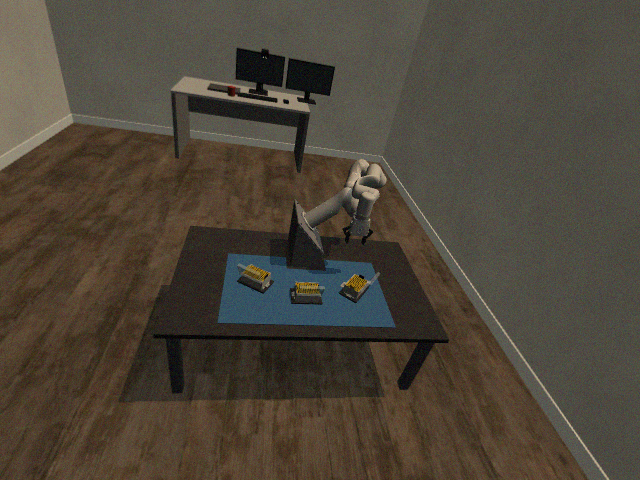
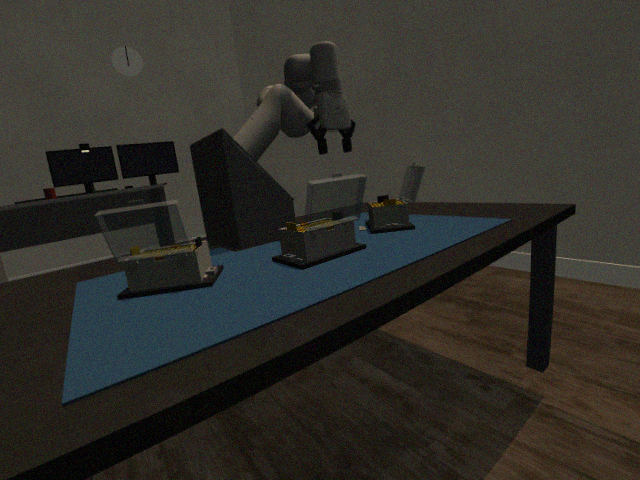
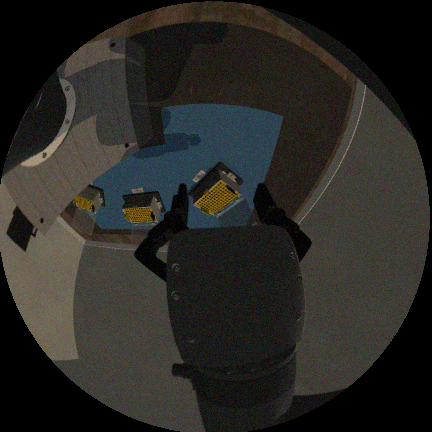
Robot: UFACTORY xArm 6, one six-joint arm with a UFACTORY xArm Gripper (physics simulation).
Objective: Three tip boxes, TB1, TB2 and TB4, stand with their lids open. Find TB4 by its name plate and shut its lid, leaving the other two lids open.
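Frame: origin at the arm's base, x right, y ahead, z up, level; centimetres.
Seen in the pictures: gripper, fingertip midpoint: (image 1: 354,242) (image 2: 336,152) (image 3: 222,190); arm's base, link origin: (image 1: 307,221) (image 2: 231,166).
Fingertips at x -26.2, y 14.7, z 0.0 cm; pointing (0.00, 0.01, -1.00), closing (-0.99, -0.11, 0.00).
Offsets run from my fingertips to a thing's top centre. "pt": to the spot under its first point. Level surfaces: height alone.
Three grey tip boxes with yellow tips stand on the blue mat, lids open: a left box {pt dx +49.5, dy +25.5, dz -11.8 cm} (image 1: 255,279) (image 2: 165,272) (image 3: 89,200), a middle box {pt dx +24.1, dy +31.7, dz -11.3 cm} (image 1: 307,293) (image 2: 317,243) (image 3: 142,212) and a right box {dx -3.0, dy +15.8, dz -13.2 cm} (image 1: 356,287) (image 2: 388,217) (image 3: 217,197). The clear right lid {dx -8.5, dy +19.5, dz -5.3 cm} (image 1: 374,279) (image 2: 412,183) stands upright, as do the left lid {pt dx +53.0, dy +24.8, dz -9.6 cm} (image 2: 142,229) and middle lid {pt dx +23.4, dy +32.4, dz -9.2 cm} (image 2: 336,196). Small pale plates {pt dx +2.2, dy +12.1, dz -20.4 cm} (image 3: 199,176) {pt dx +24.0, dy +17.9, dz -20.4 cm} (image 3: 137,190) lie by the right and middle boxes; their lettering is unreadable, so I cannot tell which is TB4. My gripper (image 1: 355,241) (image 2: 334,150) (image 3: 222,190) is open and empty, high above the table, behind the right box.
The blue mat {dz -20.6 cm} (image 1: 258,315) (image 2: 222,315) (image 3: 225,117) lies on the dark table {dz -20.9 cm} (image 1: 196,248) (image 3: 315,100). The arm's dark wedge-shaped base (image 1: 306,245) (image 2: 237,201) stands behind the middle of the mat. A desk (image 1: 191,85) with two monitors stands far back.
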